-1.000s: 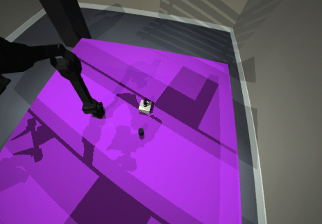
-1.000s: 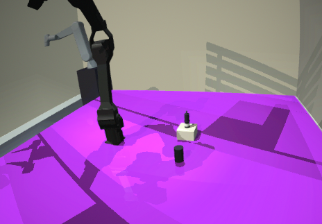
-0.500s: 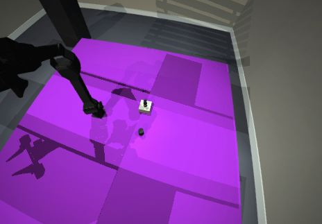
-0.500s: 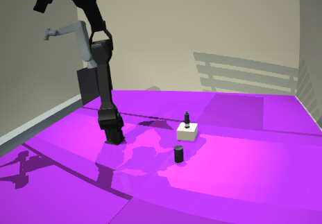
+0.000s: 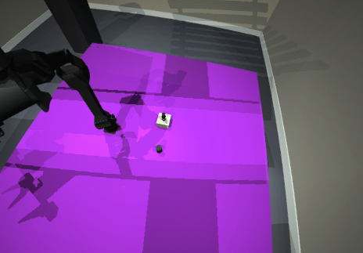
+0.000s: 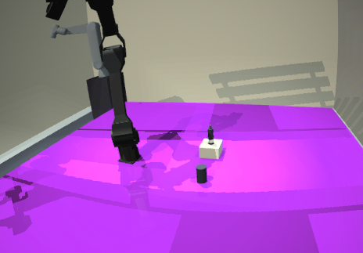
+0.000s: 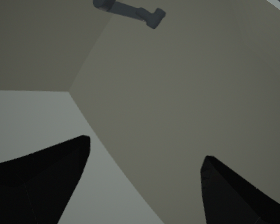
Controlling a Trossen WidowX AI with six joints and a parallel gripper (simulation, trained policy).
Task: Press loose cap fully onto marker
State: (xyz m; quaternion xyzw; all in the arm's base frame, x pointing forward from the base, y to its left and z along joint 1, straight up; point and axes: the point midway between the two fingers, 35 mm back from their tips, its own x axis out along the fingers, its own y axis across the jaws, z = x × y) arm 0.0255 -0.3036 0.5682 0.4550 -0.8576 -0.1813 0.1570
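Now: gripper tip 55 cm above the black cap, 27 cm to the right of it and 27 cm short of it. The rest, counted from my gripper tip: white holder block 55 cm below, 42 cm to the left, 26 cm ahead.
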